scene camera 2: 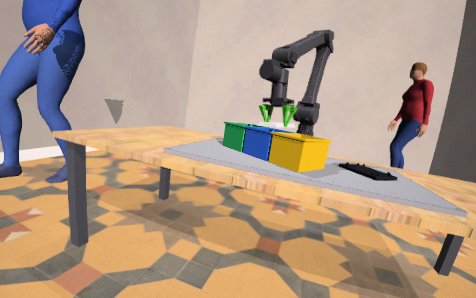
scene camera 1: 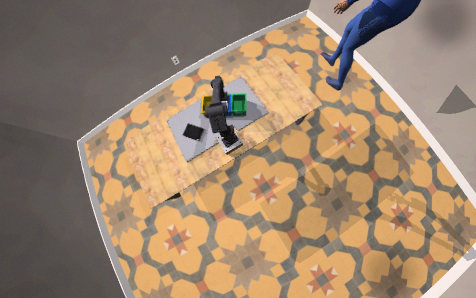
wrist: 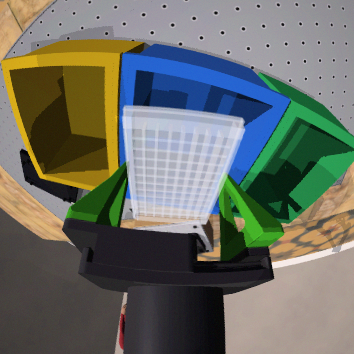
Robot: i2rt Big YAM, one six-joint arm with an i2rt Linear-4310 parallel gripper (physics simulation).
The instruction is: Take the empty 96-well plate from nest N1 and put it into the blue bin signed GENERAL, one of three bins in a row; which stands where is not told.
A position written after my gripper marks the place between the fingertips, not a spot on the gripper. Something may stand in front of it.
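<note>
Through the wrist camera I see a black nest (wrist: 60,190), a 96-well plate (wrist: 177,159) and my gripper (wrist: 176,170). Scene camera 2 gives me another look at my gripper (scene camera 2: 275,126).
</note>
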